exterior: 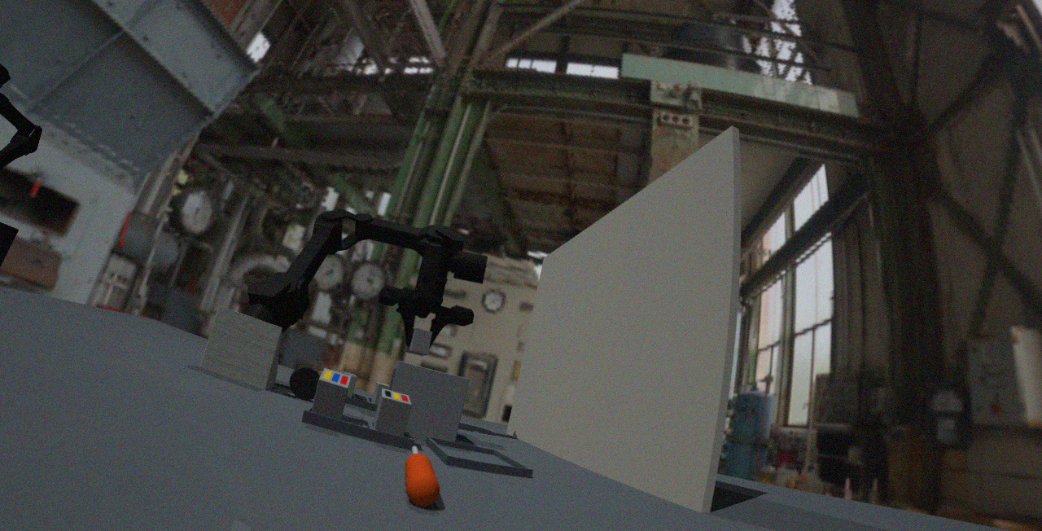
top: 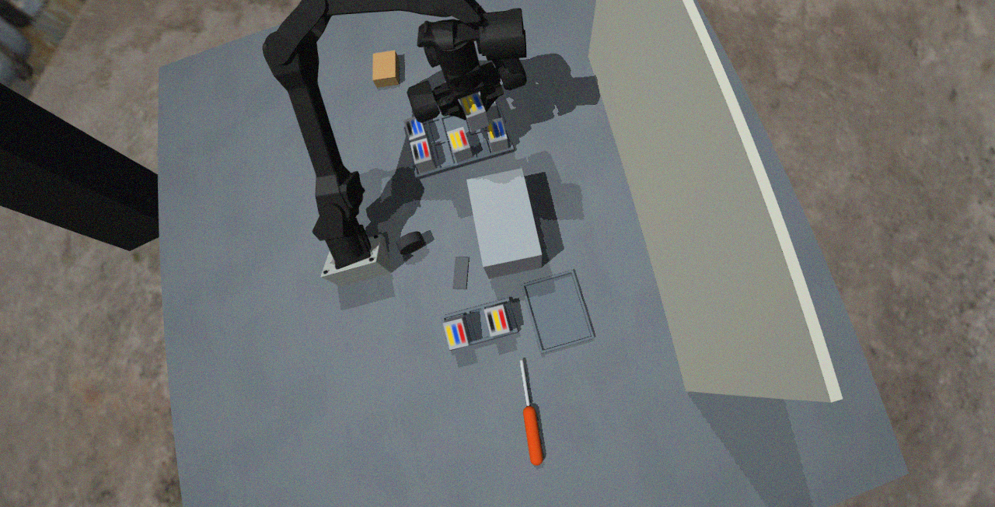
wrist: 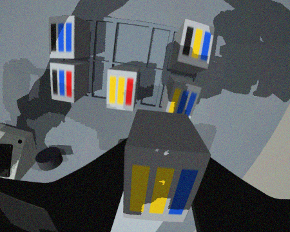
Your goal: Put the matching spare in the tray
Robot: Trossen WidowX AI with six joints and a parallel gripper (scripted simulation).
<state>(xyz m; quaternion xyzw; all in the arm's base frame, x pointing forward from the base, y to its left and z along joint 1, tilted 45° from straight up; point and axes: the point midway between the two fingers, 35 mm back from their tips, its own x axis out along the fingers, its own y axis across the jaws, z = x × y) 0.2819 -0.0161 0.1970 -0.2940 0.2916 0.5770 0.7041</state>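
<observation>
My gripper tip is 35 cm to the left of the shallow grey tray and 13 cm above it. Also, from my gripper tip: pale grey block: 2 cm behind, 17 cm to the right, 9 cm below; then tall beige panel: 22 cm ahead, 23 cm to the right, 9 cm above.
</observation>
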